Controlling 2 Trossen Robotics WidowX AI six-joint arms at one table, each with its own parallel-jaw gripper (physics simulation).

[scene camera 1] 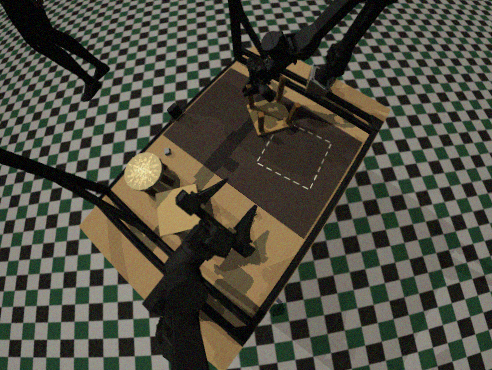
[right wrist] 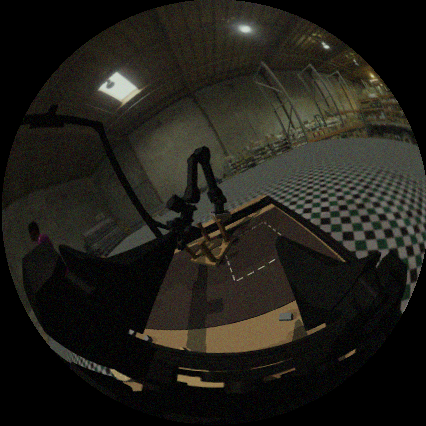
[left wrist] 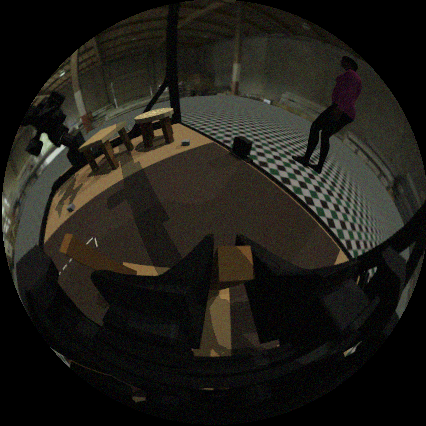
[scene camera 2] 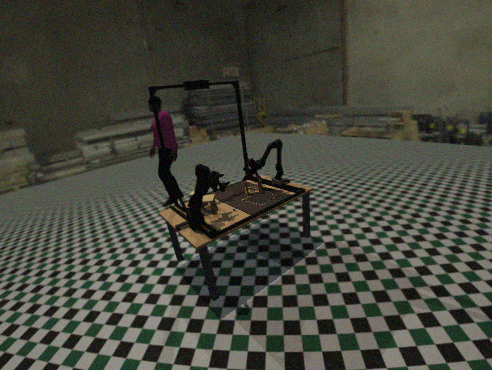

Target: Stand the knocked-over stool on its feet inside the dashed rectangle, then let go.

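Seen in the pictures: left gripper, fingertip midpoint: [scene camera 1: 243, 93] [right wrist: 179, 249] [left wrist: 224, 238] [scene camera 2: 242, 180]; right gripper, fingertip midpoint: [scene camera 1: 242, 192] [right wrist: 227, 239] [scene camera 2: 226, 178]; left arm's base, origin of the base link: [scene camera 1: 320, 77] [right wrist: 219, 212] [scene camera 2: 277, 178]; right arm's base, origin of the base link: [left wrist: 72, 142] [scene camera 2: 194, 211].
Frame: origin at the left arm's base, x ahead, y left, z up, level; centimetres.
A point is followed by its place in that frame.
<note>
The knocked-over wooden stool [scene camera 1: 274, 116] {y -15.2, x 21.1, z -5.2 cm} [scene camera 2: 254, 188] {y -17.4, x 18.5, z -5.2 cm} [right wrist: 215, 251] {y -16.3, x 24.6, z -5.2 cm} lies upside down on the dark mat, seat down and legs up, beside the dashed rectangle [scene camera 1: 310, 188] [right wrist: 235, 280]. One corner of its seat reaches the rectangle's edge in scene camera 1. My left gripper [scene camera 1: 256, 94] [left wrist: 224, 238] {y -28.7, x 20.0, z 2.8 cm} is shut on one stool leg [left wrist: 235, 263] {y -26.7, x 18.5, z 5.7 cm}, whose end shows between the fingers in the left wrist view. Another leg [left wrist: 92, 256] {y -19.9, x 29.1, z 2.8 cm} stands to the left there. My right gripper [scene camera 1: 240, 193] {y -16.5, x 61.4, z 20.1 cm} [right wrist: 227, 239] {y -16.5, x 61.4, z 20.1 cm} is open and empty, above the bare wood nearer its own arm, well apart from the stool.
A round-topped stool [scene camera 1: 143, 171] {y -52.3, x 59.7, z 4.2 cm} [left wrist: 154, 115] {y -49.1, x 53.8, z 4.0 cm} and a square-topped stool [scene camera 1: 172, 215] {y -36.9, x 70.5, z 4.2 cm} [left wrist: 103, 136] {y -34.5, x 60.0, z 4.1 cm} stand upright on the wood. Small grey blocks [scene camera 1: 167, 151] [left wrist: 71, 207] {y -14.6, x 60.3, z -6.1 cm} [right wrist: 285, 316] {y -14.2, x 61.9, z -5.5 cm} lie on the table. Black rails edge the table. A person [scene camera 2: 165, 137] [left wrist: 332, 115] is beside it.
</note>
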